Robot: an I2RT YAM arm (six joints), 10 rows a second.
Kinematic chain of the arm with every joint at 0, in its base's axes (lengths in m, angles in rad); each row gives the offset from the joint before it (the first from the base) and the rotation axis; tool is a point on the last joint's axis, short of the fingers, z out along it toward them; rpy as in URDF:
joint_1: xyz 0 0 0.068 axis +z
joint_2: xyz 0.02 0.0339 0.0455 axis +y
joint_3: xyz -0.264 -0.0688 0 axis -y
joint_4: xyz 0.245 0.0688 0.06 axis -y
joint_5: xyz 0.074 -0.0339 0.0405 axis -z
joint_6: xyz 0.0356 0 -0.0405 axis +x
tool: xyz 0 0 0 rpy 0 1.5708 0
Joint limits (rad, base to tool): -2.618..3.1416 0..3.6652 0..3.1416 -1.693..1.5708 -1.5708..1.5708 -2.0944..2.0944
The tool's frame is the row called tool.
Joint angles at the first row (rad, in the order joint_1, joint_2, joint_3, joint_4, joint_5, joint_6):
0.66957 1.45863 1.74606 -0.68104 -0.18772 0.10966
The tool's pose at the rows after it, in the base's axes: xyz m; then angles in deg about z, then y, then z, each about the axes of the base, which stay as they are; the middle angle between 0 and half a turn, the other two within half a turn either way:
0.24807 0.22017 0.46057 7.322 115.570 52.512
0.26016 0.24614 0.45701 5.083 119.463 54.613
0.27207 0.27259 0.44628 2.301 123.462 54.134
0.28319 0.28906 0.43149 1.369 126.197 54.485
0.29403 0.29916 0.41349 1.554 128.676 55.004
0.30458 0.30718 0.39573 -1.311 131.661 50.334
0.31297 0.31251 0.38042 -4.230 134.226 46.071
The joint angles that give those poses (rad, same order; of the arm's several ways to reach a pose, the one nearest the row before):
0.70561 1.56386 1.86961 -0.76082 -0.18997 0.03566
0.73935 1.68939 2.01824 -0.85300 -0.18583 -0.01769
0.77318 1.81063 2.14552 -0.92573 -0.14297 -0.05513
0.78385 1.88685 2.19830 -0.94990 -0.13462 -0.07539
0.78234 1.93496 2.20071 -0.94853 -0.13841 -0.08462
0.78384 1.98197 2.20724 -0.95462 -0.07067 -0.08591
0.78347 2.02012 2.21179 -0.96367 -0.01477 -0.08821

